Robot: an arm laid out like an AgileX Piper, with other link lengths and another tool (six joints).
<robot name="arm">
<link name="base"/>
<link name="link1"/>
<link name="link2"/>
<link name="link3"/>
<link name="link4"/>
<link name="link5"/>
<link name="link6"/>
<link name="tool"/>
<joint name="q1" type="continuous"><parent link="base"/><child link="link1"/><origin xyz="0 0 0.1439" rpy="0 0 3.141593"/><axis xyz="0 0 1"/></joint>
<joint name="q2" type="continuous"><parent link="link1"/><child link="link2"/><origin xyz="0 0 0" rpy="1.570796 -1.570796 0"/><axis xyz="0 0 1"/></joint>
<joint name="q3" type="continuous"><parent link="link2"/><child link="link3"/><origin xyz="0.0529 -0.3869 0" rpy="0 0 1.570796"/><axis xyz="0 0 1"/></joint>
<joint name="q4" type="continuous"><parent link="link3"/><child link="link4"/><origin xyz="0.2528 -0.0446 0" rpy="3.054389 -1.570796 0"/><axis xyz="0 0 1"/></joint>
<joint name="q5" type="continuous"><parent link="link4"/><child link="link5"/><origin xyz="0 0 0" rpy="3.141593 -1.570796 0"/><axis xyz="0 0 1"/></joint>
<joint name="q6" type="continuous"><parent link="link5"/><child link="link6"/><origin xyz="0.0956 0 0" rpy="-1.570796 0 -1.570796"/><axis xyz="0 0 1"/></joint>
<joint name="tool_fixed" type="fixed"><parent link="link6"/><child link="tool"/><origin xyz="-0.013 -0.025 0.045" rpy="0.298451 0 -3.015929"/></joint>
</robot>
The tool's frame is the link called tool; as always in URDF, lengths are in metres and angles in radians. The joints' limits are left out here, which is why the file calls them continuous.
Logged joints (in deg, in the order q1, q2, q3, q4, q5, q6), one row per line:
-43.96 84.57 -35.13 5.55 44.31 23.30
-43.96 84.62 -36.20 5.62 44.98 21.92
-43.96 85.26 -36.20 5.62 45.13 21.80
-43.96 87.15 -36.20 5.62 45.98 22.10
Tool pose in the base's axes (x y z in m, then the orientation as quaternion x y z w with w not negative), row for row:
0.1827 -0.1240 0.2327 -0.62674 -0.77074 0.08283 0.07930
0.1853 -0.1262 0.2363 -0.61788 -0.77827 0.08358 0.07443
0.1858 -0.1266 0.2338 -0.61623 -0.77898 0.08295 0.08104
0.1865 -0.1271 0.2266 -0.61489 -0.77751 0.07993 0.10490
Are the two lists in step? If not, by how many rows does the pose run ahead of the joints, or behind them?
They are in step.
